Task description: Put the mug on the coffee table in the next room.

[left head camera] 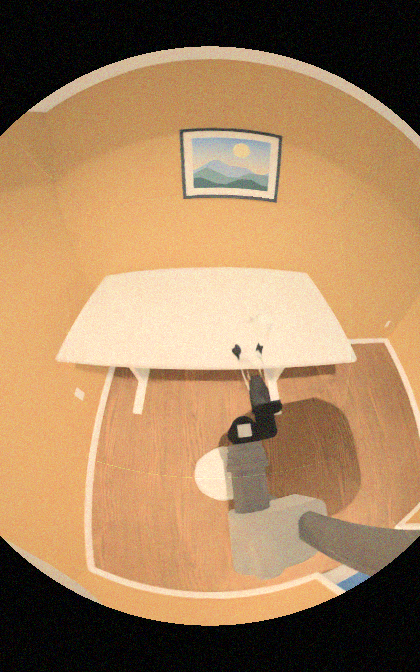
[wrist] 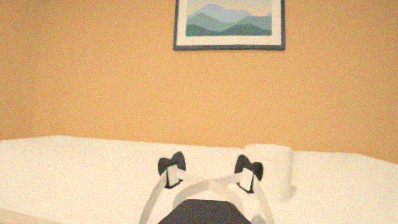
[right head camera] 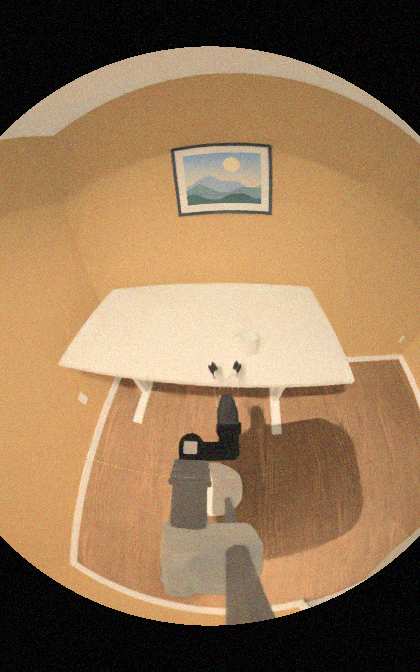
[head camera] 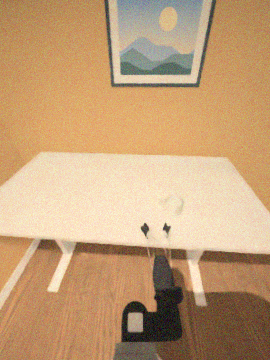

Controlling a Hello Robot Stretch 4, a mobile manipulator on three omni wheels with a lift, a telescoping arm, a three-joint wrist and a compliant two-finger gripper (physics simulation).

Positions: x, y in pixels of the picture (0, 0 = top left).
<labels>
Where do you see a white table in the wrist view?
At 53, 172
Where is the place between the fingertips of the gripper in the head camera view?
At 154, 223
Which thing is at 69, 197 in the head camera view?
A white table.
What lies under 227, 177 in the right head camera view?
A framed mountain picture.
</labels>
